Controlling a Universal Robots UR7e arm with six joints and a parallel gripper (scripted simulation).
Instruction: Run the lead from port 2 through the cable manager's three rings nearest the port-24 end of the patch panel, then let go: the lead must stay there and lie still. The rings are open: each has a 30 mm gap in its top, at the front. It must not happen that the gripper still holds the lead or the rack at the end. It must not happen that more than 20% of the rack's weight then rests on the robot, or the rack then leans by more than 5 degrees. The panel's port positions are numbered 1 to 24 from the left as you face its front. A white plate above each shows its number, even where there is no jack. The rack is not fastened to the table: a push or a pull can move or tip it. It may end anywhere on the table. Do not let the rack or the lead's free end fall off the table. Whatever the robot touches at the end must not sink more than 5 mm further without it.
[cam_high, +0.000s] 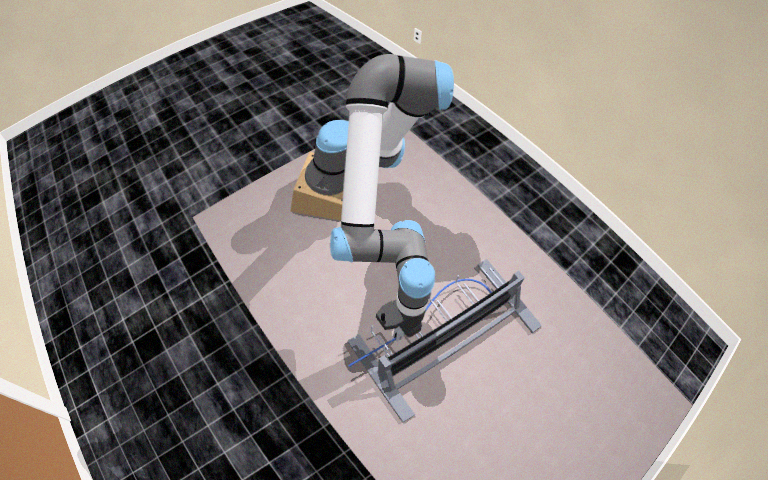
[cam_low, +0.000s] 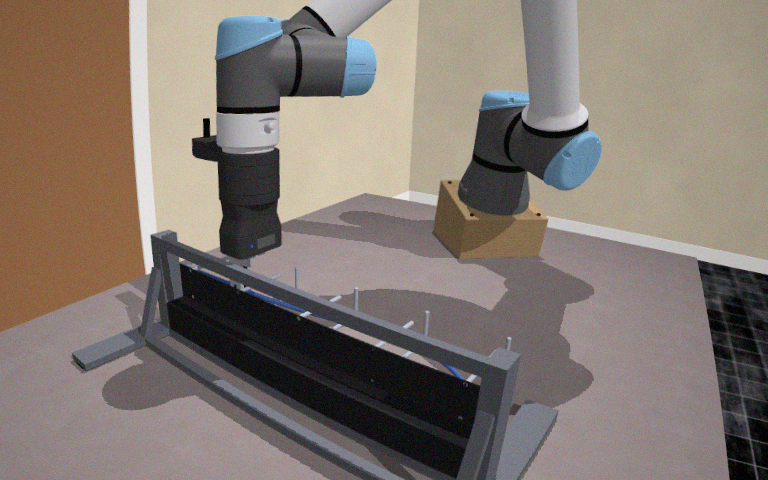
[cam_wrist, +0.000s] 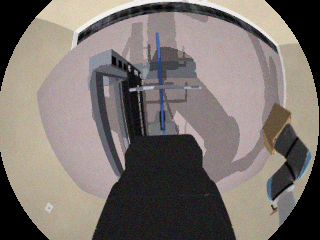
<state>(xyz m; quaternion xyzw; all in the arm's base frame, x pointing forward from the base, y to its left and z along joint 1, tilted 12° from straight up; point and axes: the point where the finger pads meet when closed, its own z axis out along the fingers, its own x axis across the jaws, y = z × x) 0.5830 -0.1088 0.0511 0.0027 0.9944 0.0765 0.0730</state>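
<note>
My hand is 150 mm to the right of the rack, 60 mm short of it and 20 mm above it.
</note>
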